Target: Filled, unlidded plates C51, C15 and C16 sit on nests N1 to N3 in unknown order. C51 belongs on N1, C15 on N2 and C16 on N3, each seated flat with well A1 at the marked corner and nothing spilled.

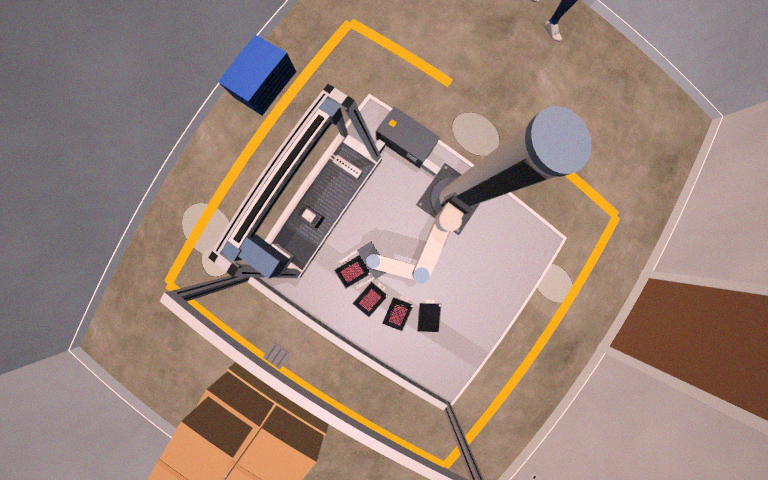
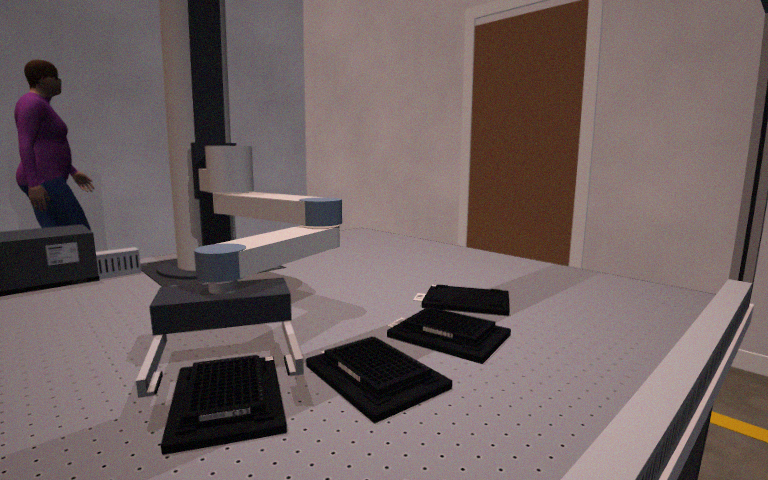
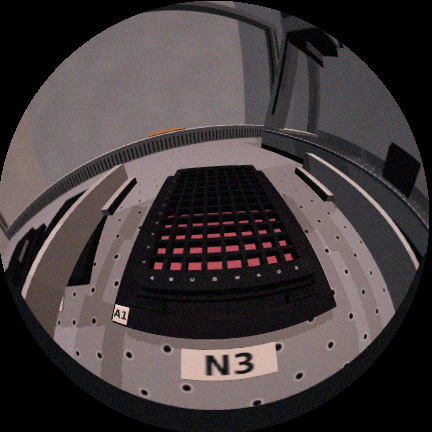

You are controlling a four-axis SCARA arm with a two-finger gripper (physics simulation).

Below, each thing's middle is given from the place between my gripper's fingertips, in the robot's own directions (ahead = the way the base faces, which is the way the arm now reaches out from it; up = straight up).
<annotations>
Right now the nest N3 [image 2: 247,430] is 2 cm behind my hand, 1 cm to the left of it and 4 cm below it. Round my hand: dark slotted deck [image 1: 344,202]: 30 cm behind, 33 cm to the right, 2 cm below; then nest N2 [image 2: 348,390]: 5 cm ahead, 18 cm to the left, 4 cm below; then plate C16 [image 2: 452,327]: 3 cm ahead, 36 cm to the left, 3 cm below.
</annotations>
